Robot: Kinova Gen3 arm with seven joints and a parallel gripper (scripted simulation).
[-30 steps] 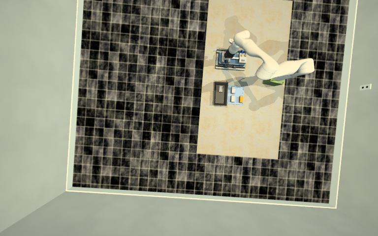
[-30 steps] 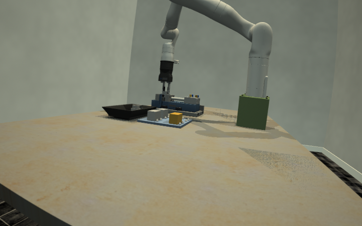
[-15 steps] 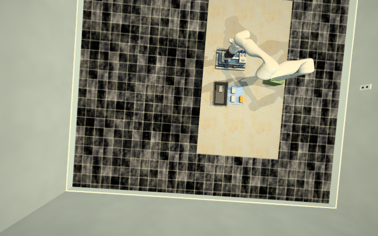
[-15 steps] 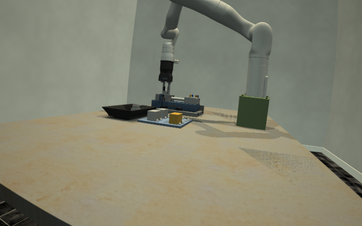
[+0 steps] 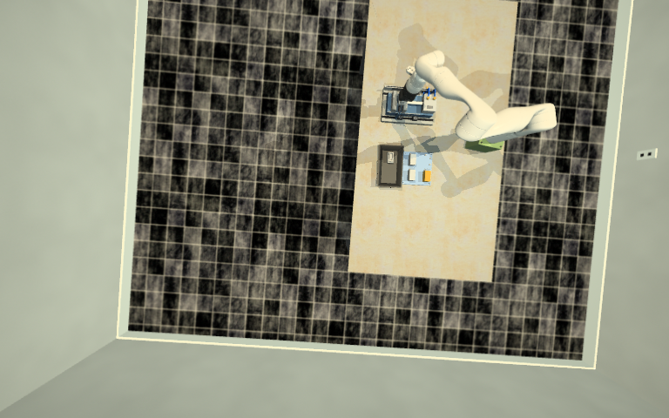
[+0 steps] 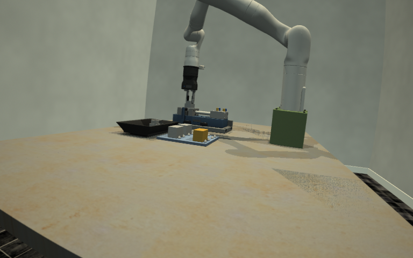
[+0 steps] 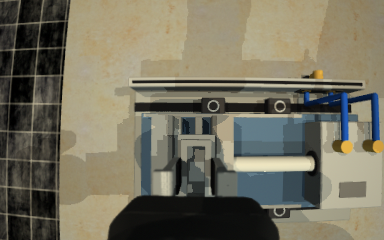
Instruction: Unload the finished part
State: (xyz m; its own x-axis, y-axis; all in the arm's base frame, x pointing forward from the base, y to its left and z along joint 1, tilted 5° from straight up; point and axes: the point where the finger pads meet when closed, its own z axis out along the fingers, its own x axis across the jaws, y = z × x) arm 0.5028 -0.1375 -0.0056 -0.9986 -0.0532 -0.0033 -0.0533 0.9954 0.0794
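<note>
The blue vise lies 10 cm below my hand and 7 cm behind it. From my hand the other things lie so: orange block 38 cm to the left, 22 cm behind, 12 cm below; light blue plate 34 cm to the left, 17 cm behind, 14 cm below.
</note>
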